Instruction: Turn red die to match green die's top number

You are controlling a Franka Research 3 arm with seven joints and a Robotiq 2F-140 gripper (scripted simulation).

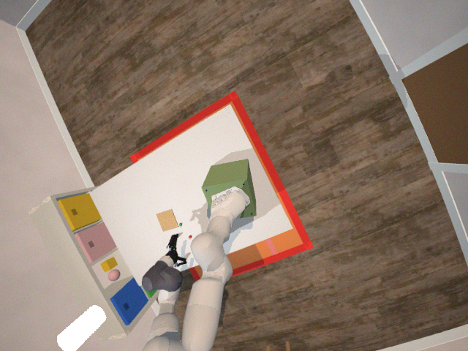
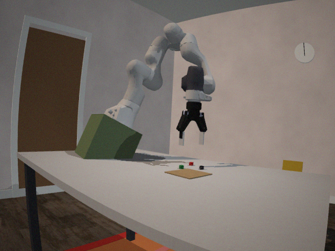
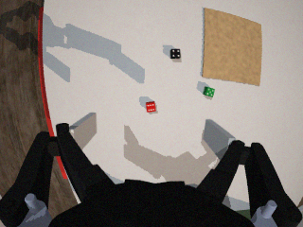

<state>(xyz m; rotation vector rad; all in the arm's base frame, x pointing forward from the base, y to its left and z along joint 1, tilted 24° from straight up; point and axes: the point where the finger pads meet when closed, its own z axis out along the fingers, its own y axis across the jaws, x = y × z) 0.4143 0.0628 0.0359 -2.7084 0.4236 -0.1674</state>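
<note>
Right now the red die is 10 mm ahead of my hand and 100 mm below it. Also, from my hand: green die: 10 mm ahead, 110 mm to the right, 100 mm below; tan mat: 90 mm ahead, 190 mm to the right, 110 mm below; black die: 90 mm ahead, 60 mm to the right, 100 mm below.
</note>
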